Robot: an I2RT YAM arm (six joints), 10 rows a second.
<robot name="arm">
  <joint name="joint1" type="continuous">
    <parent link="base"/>
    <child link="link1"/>
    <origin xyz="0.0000 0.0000 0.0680"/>
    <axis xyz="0 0 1"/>
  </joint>
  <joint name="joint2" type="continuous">
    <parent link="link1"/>
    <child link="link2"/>
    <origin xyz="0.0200 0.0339 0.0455"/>
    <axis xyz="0 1 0"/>
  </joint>
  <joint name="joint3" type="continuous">
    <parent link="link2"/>
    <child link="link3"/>
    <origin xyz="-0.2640 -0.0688 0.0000"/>
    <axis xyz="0 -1 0"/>
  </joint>
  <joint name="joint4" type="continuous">
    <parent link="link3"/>
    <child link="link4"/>
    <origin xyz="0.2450 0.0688 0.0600"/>
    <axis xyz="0 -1 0"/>
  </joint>
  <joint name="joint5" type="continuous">
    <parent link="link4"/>
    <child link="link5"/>
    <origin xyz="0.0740 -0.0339 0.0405"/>
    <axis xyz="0 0 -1"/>
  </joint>
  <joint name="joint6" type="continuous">
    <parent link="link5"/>
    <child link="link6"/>
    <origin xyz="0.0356 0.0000 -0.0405"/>
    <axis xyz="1 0 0"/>
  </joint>
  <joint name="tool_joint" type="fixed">
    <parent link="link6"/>
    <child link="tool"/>
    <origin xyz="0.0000 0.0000 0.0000" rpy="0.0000 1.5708 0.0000"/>
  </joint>
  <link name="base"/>
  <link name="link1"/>
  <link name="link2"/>
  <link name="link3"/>
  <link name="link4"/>
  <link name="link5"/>
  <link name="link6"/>
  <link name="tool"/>
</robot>
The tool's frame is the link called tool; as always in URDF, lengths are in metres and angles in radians. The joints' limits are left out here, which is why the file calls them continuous.
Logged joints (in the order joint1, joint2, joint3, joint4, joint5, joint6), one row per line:
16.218, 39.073, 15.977, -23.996, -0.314, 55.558
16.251, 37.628, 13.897, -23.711, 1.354, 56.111
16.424, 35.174, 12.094, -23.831, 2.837, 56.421
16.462, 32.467, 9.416, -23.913, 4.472, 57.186
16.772, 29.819, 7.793, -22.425, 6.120, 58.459
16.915, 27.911, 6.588, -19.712, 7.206, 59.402
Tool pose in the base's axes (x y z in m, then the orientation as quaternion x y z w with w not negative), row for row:
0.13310, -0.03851, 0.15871, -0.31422, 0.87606, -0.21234, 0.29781
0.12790, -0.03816, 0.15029, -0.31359, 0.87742, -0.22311, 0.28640
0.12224, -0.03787, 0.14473, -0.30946, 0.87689, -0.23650, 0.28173
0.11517, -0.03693, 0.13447, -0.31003, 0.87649, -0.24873, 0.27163
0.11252, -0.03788, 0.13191, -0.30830, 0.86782, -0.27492, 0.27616
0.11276, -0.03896, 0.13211, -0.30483, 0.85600, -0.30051, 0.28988
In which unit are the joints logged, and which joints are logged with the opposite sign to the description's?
The joints are logged in degrees. Opposite sign: joint1, joint6.
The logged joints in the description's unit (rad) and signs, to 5 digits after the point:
-0.28306, 0.68195, 0.27885, -0.41881, -0.00548, -0.96967
-0.28363, 0.65673, 0.24255, -0.41384, 0.02363, -0.97932
-0.28665, 0.61390, 0.21108, -0.41593, 0.04951, -0.98473
-0.28732, 0.56666, 0.16434, -0.41736, 0.07805, -0.99808
-0.29273, 0.52044, 0.13601, -0.39139, 0.10681, -1.02030
-0.29522, 0.48714, 0.11498, -0.34404, 0.12577, -1.03676

